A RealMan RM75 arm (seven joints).
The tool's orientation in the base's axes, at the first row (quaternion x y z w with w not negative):
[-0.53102 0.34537 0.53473 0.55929]
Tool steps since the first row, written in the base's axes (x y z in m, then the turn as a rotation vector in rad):
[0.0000 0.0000 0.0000 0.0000 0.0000 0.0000]
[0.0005 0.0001 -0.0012 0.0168 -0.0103 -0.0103]
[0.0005 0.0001 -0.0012 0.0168 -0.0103 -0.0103]
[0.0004 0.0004 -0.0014 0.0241 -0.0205 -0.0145]
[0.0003 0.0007 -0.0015 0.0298 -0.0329 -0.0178]
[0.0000 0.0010 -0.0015 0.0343 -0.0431 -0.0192]
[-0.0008 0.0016 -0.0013 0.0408 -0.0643 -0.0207]
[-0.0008 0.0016 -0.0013 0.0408 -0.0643 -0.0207]
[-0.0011 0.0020 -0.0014 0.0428 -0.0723 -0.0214]
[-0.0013 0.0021 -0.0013 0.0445 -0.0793 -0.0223]
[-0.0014 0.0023 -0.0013 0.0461 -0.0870 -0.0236]
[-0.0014 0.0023 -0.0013 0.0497 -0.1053 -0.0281]
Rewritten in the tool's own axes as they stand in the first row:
[0.0000 0.0000 0.0000 0.0000 0.0000 0.0000]
[0.0013 -0.0002 -0.0002 0.0106 -0.0125 -0.0150]
[0.0013 -0.0002 -0.0002 0.0106 -0.0125 -0.0150]
[0.0015 -0.0001 0.0000 0.0137 -0.0172 -0.0270]
[0.0017 0.0000 0.0003 0.0150 -0.0203 -0.0406]
[0.0017 0.0002 0.0007 0.0149 -0.0229 -0.0515]
[0.0015 0.0008 0.0014 0.0126 -0.0260 -0.0734]
[0.0015 0.0008 0.0014 0.0126 -0.0260 -0.0734]
[0.0016 0.0011 0.0018 0.0118 -0.0267 -0.0816]
[0.0015 0.0013 0.0020 0.0114 -0.0272 -0.0889]
[0.0015 0.0013 0.0022 0.0111 -0.0274 -0.0968]
[0.0015 0.0013 0.0022 0.0119 -0.0273 -0.1160]

